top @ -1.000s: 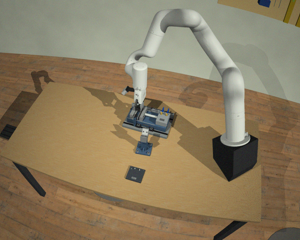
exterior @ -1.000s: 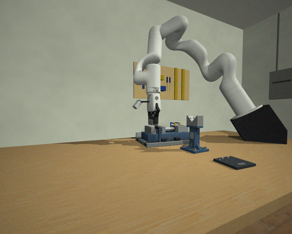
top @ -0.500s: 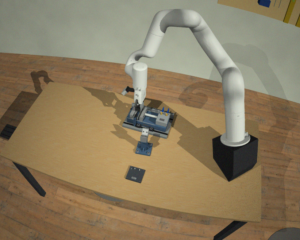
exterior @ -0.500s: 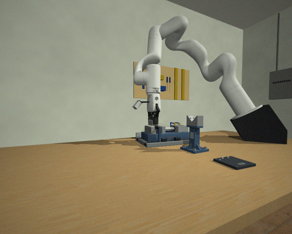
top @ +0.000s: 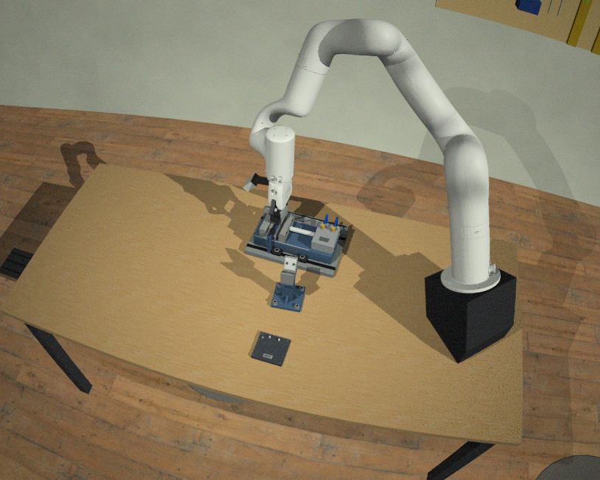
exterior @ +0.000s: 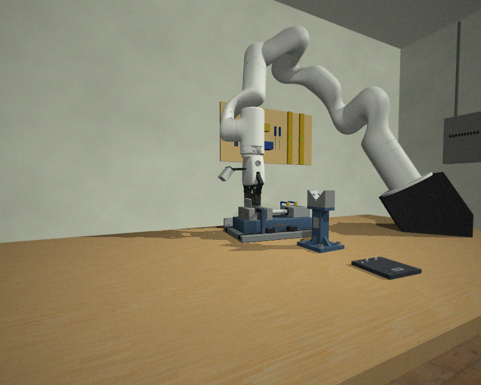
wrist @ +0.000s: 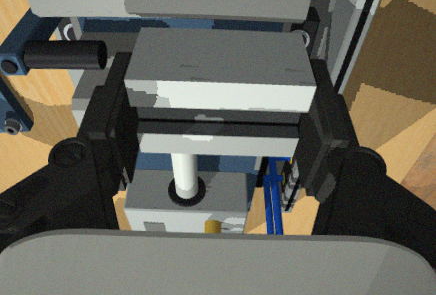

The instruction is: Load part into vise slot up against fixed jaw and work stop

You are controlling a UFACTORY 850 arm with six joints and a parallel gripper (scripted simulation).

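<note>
The grey fixed jaw is 30 mm ahead of my hand, 20 mm to the left of it and 40 mm below it. The rest, counted from my hand: white cylinder rod 90 mm behind, 20 mm to the left, 40 mm below; then black work stop rod 70 mm to the left, 30 mm below; then grey block right at my hand.
</note>
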